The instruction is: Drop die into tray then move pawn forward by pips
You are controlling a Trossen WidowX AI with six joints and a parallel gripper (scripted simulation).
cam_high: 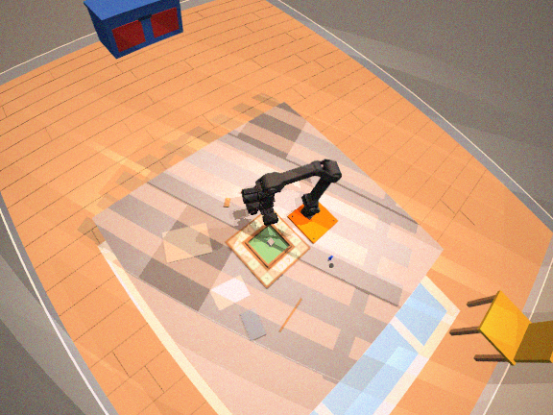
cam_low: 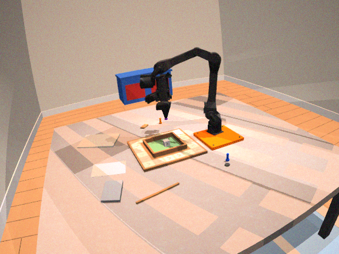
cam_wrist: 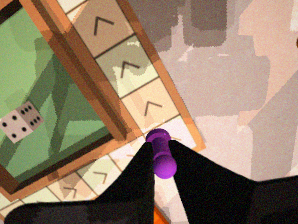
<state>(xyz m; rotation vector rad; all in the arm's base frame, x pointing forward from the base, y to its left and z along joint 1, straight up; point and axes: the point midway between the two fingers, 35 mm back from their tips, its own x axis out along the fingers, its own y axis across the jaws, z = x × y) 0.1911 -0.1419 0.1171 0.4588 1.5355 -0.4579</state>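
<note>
Now: the white die 11 cm to the left of my gripper tip, 7 cm below it and 7 cm ahead of it. From my gripper tip the other things lie so: green dice tray: 10 cm to the left, 9 cm below, 8 cm ahead; then purple pawn: 1 cm above; then blue pawn: 37 cm to the left, 8 cm below, 7 cm behind.
</note>
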